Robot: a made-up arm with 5 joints. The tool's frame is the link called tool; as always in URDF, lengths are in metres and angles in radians. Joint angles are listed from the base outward. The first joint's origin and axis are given. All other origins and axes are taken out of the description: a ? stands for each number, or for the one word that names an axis. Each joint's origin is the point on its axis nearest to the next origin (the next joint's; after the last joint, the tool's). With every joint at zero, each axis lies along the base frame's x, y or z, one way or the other. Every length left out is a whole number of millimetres.
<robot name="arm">
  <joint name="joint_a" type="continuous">
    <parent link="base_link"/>
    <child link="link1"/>
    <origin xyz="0 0 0.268" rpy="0 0 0"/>
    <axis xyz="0 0 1"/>
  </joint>
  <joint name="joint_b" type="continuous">
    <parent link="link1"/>
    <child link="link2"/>
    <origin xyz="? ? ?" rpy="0 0 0"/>
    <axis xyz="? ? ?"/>
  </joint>
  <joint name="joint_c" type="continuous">
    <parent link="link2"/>
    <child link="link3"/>
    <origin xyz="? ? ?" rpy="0 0 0"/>
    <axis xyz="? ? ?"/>
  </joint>
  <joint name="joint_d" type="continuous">
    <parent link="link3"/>
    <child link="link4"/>
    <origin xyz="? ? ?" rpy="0 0 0"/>
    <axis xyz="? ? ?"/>
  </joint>
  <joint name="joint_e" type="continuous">
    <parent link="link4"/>
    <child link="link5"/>
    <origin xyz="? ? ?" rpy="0 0 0"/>
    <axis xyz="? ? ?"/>
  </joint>
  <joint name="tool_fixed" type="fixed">
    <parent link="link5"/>
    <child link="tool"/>
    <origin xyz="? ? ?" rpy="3.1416 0 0"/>
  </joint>
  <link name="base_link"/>
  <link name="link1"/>
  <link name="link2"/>
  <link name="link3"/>
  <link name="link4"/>
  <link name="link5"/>
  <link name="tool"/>
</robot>
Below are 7 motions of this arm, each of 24 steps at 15 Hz.
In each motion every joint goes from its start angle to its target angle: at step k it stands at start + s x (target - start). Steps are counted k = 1, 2, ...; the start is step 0. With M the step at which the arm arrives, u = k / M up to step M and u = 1 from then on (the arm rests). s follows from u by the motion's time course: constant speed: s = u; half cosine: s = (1 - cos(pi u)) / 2; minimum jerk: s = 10 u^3 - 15 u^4 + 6 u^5.
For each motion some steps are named. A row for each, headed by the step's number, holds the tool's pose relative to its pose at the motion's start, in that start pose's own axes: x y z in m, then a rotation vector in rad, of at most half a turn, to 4 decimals.
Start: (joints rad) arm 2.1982 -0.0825 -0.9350 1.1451 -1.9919
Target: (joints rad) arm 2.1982 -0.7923 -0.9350 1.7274 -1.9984
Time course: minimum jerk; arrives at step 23
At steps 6, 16, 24:
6: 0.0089 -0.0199 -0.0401 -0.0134 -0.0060 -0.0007
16: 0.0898 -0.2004 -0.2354 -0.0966 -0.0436 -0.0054
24: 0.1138 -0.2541 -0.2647 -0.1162 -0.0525 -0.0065

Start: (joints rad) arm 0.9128 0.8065 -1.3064 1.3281 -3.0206
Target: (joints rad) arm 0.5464 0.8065 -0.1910 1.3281 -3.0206
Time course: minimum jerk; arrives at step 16
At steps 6, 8, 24:
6: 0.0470 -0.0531 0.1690 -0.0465 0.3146 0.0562
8: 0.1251 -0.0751 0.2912 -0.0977 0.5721 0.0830
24: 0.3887 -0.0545 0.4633 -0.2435 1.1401 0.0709

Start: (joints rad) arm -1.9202 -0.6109 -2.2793 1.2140 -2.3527
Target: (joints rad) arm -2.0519 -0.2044 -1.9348 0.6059 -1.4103
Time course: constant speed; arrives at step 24
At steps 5, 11, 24:
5: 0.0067 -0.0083 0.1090 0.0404 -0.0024 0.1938
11: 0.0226 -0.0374 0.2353 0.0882 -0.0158 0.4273
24: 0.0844 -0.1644 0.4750 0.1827 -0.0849 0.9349

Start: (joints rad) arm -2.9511 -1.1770 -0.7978 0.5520 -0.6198
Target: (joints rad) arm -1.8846 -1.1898 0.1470 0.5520 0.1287
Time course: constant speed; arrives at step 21
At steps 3, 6, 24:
3: -0.0306 -0.0648 0.0480 0.1970 -0.0322 0.0741
6: -0.0621 -0.1409 0.0808 0.3856 -0.0862 0.1263
24: -0.3063 -0.5030 0.0183 1.0573 -0.5835 0.0184

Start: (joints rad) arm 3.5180 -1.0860 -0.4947 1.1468 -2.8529
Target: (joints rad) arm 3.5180 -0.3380 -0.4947 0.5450 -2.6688
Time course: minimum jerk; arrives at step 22
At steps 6, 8, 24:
6: -0.0176 0.0052 0.0345 0.0056 0.0180 0.0237
8: -0.0319 0.0095 0.0703 0.0115 0.0357 0.0473
24: -0.0476 0.0141 0.2953 0.0544 0.1359 0.1838

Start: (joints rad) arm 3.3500 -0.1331 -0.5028 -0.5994 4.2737
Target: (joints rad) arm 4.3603 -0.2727 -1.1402 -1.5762 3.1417
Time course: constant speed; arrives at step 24
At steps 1, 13, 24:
1: 0.0105 0.0268 -0.0010 -0.0834 0.0034 -0.0595
13: 0.1483 0.3034 -0.1367 -1.0725 -0.2165 -0.4727
24: 0.2013 0.4317 -0.3836 -1.6438 -0.7986 -0.2072

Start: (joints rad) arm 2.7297 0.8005 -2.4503 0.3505 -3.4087
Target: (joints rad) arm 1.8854 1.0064 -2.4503 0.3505 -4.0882
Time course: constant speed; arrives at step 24
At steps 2, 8, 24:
2: 0.0292 -0.0561 0.0082 0.0597 0.0361 -0.0372
8: 0.1251 -0.2243 0.0058 0.2240 0.1630 -0.1403
24: 0.4232 -0.6080 -0.1937 0.5366 0.6082 -0.3327

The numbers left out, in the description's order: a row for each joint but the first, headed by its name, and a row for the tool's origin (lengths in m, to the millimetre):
joint_b: xyz 0 0 0, axis 0 1 0
joint_c: xyz 0.067 0 0.356, axis 0 1 0
joint_d: xyz 0.112 0 -0.497, axis 0 1 0
joint_e: xyz 0.057 0 -0.072, axis 0 0 -1
tool: xyz 0 0 0

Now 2 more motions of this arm.
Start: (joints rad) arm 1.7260 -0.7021 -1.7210 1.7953 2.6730
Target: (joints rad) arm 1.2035 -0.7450 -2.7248 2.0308 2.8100
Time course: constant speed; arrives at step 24
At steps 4, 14, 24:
4: 0.0374 0.0120 -0.0852 0.1098 -0.0966 0.0897
14: 0.1448 0.1252 -0.2544 0.4086 -0.3303 0.2778
24: 0.2356 0.3315 -0.3235 0.7362 -0.5522 0.4020

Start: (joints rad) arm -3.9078 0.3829 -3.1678 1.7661 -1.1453
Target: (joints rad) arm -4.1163 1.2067 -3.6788 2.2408 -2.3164
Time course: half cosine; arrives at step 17
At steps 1, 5, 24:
1: -0.0006 0.0003 0.0042 0.0055 -0.0041 -0.0090
5: -0.0189 0.0019 0.0960 0.1391 -0.0797 -0.2077
24: -0.1863 -0.0856 0.4244 0.8252 0.0015 -0.9338

